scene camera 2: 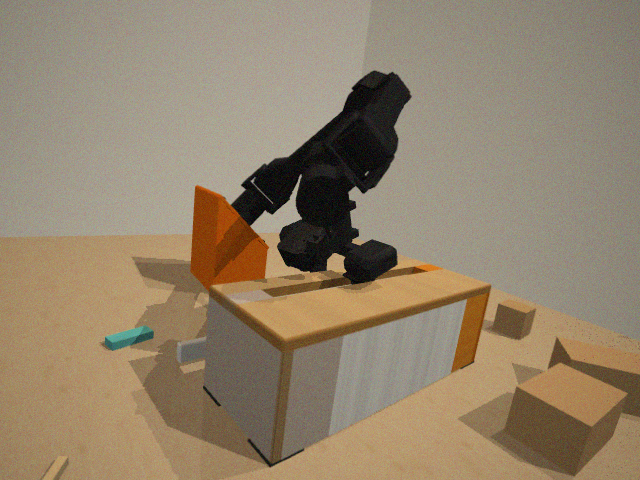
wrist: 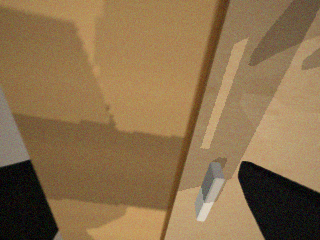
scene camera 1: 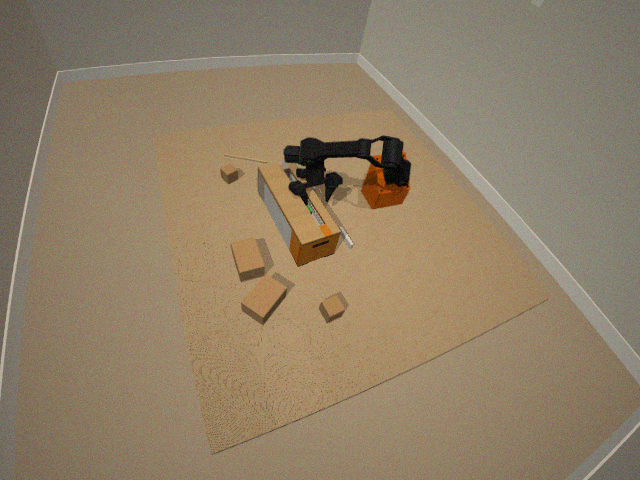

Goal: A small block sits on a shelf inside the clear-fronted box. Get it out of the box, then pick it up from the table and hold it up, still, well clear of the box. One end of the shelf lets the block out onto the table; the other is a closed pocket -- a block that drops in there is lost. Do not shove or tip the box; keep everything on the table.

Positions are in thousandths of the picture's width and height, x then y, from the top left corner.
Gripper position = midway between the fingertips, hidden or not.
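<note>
Looking through scene camera 1, I see a long wooden box (scene camera 1: 482, 495) and my gripper (scene camera 1: 495, 426). Scene camera 2 gives me my gripper (scene camera 2: 532, 618). In the wrist view, the gripper (wrist: 527, 669) is visible again, and so is the box (wrist: 333, 444).
</note>
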